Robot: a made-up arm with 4 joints. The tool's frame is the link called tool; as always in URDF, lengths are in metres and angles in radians. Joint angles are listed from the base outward.
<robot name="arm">
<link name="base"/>
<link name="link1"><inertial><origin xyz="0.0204 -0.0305 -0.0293"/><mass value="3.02"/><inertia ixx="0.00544" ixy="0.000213" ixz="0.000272" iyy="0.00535" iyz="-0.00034" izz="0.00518"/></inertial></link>
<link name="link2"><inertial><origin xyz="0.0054 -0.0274 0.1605"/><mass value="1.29"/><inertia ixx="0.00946" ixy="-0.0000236" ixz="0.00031" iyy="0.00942" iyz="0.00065" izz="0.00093"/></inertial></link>
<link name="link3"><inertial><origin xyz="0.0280 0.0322 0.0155"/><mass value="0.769"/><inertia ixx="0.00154" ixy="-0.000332" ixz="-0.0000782" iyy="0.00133" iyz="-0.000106" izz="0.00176"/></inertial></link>
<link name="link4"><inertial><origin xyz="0.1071 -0.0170 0.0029"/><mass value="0.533"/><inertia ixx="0.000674" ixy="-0.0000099" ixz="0.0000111" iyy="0.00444" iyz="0" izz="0.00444"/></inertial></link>
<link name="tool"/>
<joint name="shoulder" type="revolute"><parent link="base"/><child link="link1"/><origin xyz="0.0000 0.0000 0.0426" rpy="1.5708 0.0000 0.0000"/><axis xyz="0 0 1"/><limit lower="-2.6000" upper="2.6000"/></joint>
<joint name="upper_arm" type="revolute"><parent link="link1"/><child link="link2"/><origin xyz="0.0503 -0.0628 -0.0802" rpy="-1.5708 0.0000 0.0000"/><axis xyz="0 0 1"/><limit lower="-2.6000" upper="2.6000"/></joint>
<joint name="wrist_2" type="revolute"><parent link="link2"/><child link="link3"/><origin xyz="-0.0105 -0.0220 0.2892" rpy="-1.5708 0.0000 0.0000"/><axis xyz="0 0 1"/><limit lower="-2.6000" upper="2.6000"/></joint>
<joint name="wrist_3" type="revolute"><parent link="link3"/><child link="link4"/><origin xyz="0.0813 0.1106 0.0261" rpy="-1.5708 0.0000 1.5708"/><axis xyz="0 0 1"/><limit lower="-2.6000" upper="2.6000"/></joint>
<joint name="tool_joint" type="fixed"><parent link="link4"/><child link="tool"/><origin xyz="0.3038 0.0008 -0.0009" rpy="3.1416 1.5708 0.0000"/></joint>
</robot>
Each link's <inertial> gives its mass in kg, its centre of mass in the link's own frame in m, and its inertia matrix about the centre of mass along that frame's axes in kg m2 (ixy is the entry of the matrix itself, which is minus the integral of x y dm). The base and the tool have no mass. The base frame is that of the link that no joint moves.
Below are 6 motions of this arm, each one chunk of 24 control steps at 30 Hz.
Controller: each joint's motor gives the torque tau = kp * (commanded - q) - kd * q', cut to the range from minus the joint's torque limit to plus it. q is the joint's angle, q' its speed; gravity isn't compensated. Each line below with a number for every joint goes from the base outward.
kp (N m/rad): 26 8.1 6.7 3.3
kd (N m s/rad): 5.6 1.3 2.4 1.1
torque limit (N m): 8.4 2.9 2.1 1
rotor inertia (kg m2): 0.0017 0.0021 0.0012 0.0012
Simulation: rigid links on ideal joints. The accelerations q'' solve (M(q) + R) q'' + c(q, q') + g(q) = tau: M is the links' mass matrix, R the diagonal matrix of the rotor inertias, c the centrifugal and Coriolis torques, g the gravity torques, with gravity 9.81 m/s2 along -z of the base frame. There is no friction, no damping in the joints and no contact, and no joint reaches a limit. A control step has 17 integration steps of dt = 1/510 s. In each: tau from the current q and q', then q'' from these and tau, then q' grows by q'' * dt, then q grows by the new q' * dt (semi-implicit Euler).
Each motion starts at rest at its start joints. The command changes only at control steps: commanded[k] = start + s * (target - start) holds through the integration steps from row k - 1 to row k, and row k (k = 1, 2, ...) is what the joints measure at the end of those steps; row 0 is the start. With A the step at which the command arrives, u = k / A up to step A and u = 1 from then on. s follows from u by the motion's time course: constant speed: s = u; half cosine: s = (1 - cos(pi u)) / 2; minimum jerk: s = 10 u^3 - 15 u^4 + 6 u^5; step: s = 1 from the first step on.
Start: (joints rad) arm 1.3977 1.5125 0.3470 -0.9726
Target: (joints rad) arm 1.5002 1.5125 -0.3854 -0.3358
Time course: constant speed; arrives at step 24
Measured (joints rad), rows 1 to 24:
1: 1.4047 1.5157 0.3457 -0.9752
2: 1.4142 1.5194 0.3421 -0.9748
3: 1.4234 1.5226 0.3361 -0.9717
4: 1.4320 1.5253 0.3278 -0.9665
5: 1.4400 1.5278 0.3174 -0.9595
6: 1.4475 1.5300 0.3052 -0.9508
7: 1.4547 1.5320 0.2913 -0.9407
8: 1.4614 1.5341 0.2759 -0.9293
9: 1.4679 1.5361 0.2590 -0.9167
10: 1.4741 1.5382 0.2409 -0.9031
11: 1.4801 1.5403 0.2217 -0.8885
12: 1.4859 1.5426 0.2014 -0.8731
13: 1.4915 1.5449 0.1802 -0.8569
14: 1.4970 1.5474 0.1580 -0.8400
15: 1.5024 1.5500 0.1351 -0.8225
16: 1.5077 1.5527 0.1115 -0.8045
17: 1.5129 1.5555 0.0872 -0.7860
18: 1.5180 1.5585 0.0622 -0.7671
19: 1.5231 1.5616 0.0367 -0.7477
20: 1.5282 1.5648 0.0107 -0.7280
21: 1.5332 1.5680 -0.0158 -0.7079
22: 1.5382 1.5714 -0.0427 -0.6876
23: 1.5432 1.5749 -0.0700 -0.6669
24: 1.5483 1.5785 -0.0977 -0.6460

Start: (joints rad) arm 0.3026 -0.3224 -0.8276 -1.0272
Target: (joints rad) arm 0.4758 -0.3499 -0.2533 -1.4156
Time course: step
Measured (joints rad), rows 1 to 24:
1: 0.3138 -0.3345 -0.7698 -1.0536
2: 0.3266 -0.3406 -0.7073 -1.0783
3: 0.3381 -0.3441 -0.6505 -1.1010
4: 0.3482 -0.3463 -0.5990 -1.1213
5: 0.3571 -0.3479 -0.5523 -1.1392
6: 0.3650 -0.3491 -0.5101 -1.1551
7: 0.3719 -0.3500 -0.4718 -1.1690
8: 0.3780 -0.3507 -0.4371 -1.1812
9: 0.3833 -0.3513 -0.4057 -1.1919
10: 0.3881 -0.3517 -0.3772 -1.2013
11: 0.3922 -0.3521 -0.3515 -1.2095
12: 0.3959 -0.3523 -0.3282 -1.2167
13: 0.3991 -0.3525 -0.3071 -1.2230
14: 0.4020 -0.3527 -0.2881 -1.2286
15: 0.4045 -0.3528 -0.2708 -1.2334
16: 0.4067 -0.3529 -0.2552 -1.2376
17: 0.4086 -0.3529 -0.2411 -1.2413
18: 0.4104 -0.3529 -0.2283 -1.2446
19: 0.4119 -0.3530 -0.2168 -1.2474
20: 0.4133 -0.3529 -0.2063 -1.2499
21: 0.4145 -0.3529 -0.1969 -1.2520
22: 0.4155 -0.3529 -0.1884 -1.2539
23: 0.4165 -0.3529 -0.1806 -1.2555
24: 0.4173 -0.3529 -0.1737 -1.2569

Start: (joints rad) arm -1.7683 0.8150 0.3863 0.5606
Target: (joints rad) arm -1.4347 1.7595 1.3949 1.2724
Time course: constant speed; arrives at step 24
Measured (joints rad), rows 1 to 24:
1: -1.7720 0.8278 0.3812 0.5723
2: -1.7751 0.8490 0.3755 0.5896
3: -1.7758 0.8738 0.3739 0.6088
4: -1.7743 0.9012 0.3767 0.6293
5: -1.7709 0.9308 0.3835 0.6508
6: -1.7660 0.9621 0.3942 0.6733
7: -1.7599 0.9950 0.4083 0.6966
8: -1.7527 1.0292 0.4256 0.7207
9: -1.7446 1.0645 0.4459 0.7453
10: -1.7357 1.1007 0.4690 0.7705
11: -1.7263 1.1377 0.4945 0.7960
12: -1.7164 1.1755 0.5223 0.8219
13: -1.7061 1.2138 0.5522 0.8480
14: -1.6955 1.2526 0.5840 0.8742
15: -1.6846 1.2919 0.6176 0.9005
16: -1.6734 1.3315 0.6527 0.9267
17: -1.6622 1.3714 0.6893 0.9529
18: -1.6507 1.4116 0.7271 0.9788
19: -1.6393 1.4519 0.7661 1.0046
20: -1.6277 1.4924 0.8061 1.0301
21: -1.6161 1.5330 0.8470 1.0553
22: -1.6045 1.5735 0.8886 1.0801
23: -1.5929 1.6140 0.9309 1.1045
24: -1.5813 1.6545 0.9738 1.1286

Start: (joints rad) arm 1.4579 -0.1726 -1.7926 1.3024
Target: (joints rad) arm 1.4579 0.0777 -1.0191 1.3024
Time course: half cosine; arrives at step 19
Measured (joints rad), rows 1 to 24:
1: 1.4659 -0.1809 -1.7935 1.3061
2: 1.4812 -0.1966 -1.7984 1.3170
3: 1.4987 -0.2130 -1.8037 1.3309
4: 1.5161 -0.2271 -1.8069 1.3457
5: 1.5323 -0.2371 -1.8068 1.3600
6: 1.5467 -0.2428 -1.8026 1.3734
7: 1.5592 -0.2441 -1.7937 1.3855
8: 1.5698 -0.2413 -1.7802 1.3964
9: 1.5788 -0.2348 -1.7620 1.4061
10: 1.5861 -0.2254 -1.7394 1.4145
11: 1.5921 -0.2133 -1.7129 1.4218
12: 1.5967 -0.1994 -1.6828 1.4281
13: 1.6003 -0.1841 -1.6499 1.4335
14: 1.6029 -0.1680 -1.6148 1.4379
15: 1.6046 -0.1517 -1.5784 1.4416
16: 1.6055 -0.1357 -1.5415 1.4446
17: 1.6059 -0.1206 -1.5049 1.4470
18: 1.6057 -0.1067 -1.4696 1.4488
19: 1.6051 -0.0946 -1.4363 1.4501
20: 1.6043 -0.0844 -1.4054 1.4510
21: 1.6034 -0.0760 -1.3768 1.4518
22: 1.6025 -0.0691 -1.3504 1.4525
23: 1.6016 -0.0636 -1.3260 1.4532
24: 1.6007 -0.0591 -1.3034 1.4538

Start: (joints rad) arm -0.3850 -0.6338 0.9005 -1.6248
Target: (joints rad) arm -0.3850 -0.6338 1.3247 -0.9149
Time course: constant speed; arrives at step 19
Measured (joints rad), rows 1 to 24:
1: -0.3947 -0.6358 0.8982 -1.6171
2: -0.4077 -0.6387 0.8961 -1.6055
3: -0.4193 -0.6414 0.8958 -1.5915
4: -0.4293 -0.6437 0.8974 -1.5755
5: -0.4377 -0.6456 0.9007 -1.5575
6: -0.4449 -0.6471 0.9055 -1.5378
7: -0.4510 -0.6485 0.9116 -1.5165
8: -0.4561 -0.6497 0.9190 -1.4939
9: -0.4604 -0.6508 0.9274 -1.4702
10: -0.4640 -0.6518 0.9368 -1.4453
11: -0.4670 -0.6527 0.9471 -1.4195
12: -0.4694 -0.6536 0.9582 -1.3929
13: -0.4714 -0.6544 0.9700 -1.3656
14: -0.4729 -0.6552 0.9824 -1.3376
15: -0.4741 -0.6561 0.9953 -1.3090
16: -0.4751 -0.6569 1.0088 -1.2799
17: -0.4757 -0.6577 1.0227 -1.2504
18: -0.4761 -0.6585 1.0370 -1.2204
19: -0.4764 -0.6593 1.0517 -1.1902
20: -0.4763 -0.6593 1.0652 -1.1622
21: -0.4761 -0.6592 1.0773 -1.1372
22: -0.4759 -0.6592 1.0880 -1.1149
23: -0.4755 -0.6594 1.0975 -1.0950
24: -0.4752 -0.6597 1.1059 -1.0774

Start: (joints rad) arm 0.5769 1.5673 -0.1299 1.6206
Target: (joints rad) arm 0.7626 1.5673 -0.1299 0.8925
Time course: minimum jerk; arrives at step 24
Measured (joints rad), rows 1 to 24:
1: 0.5739 1.5741 -0.1234 1.6120
2: 0.5689 1.5817 -0.1161 1.5980
3: 0.5642 1.5877 -0.1093 1.5838
4: 0.5604 1.5922 -0.1031 1.5694
5: 0.5579 1.5958 -0.0976 1.5544
6: 0.5567 1.5985 -0.0926 1.5382
7: 0.5569 1.6006 -0.0881 1.5201
8: 0.5586 1.6022 -0.0840 1.4997
9: 0.5619 1.6035 -0.0804 1.4767
10: 0.5667 1.6046 -0.0772 1.4509
11: 0.5729 1.6055 -0.0743 1.4223
12: 0.5804 1.6063 -0.0718 1.3909
13: 0.5892 1.6071 -0.0695 1.3569
14: 0.5988 1.6079 -0.0675 1.3209
15: 0.6093 1.6087 -0.0658 1.2832
16: 0.6202 1.6095 -0.0643 1.2444
17: 0.6314 1.6104 -0.0630 1.2052
18: 0.6425 1.6114 -0.0619 1.1661
19: 0.6533 1.6123 -0.0609 1.1280
20: 0.6636 1.6134 -0.0602 1.0913
21: 0.6732 1.6144 -0.0595 1.0567
22: 0.6818 1.6154 -0.0590 1.0245
23: 0.6896 1.6163 -0.0586 0.9951
24: 0.6963 1.6172 -0.0583 0.9684

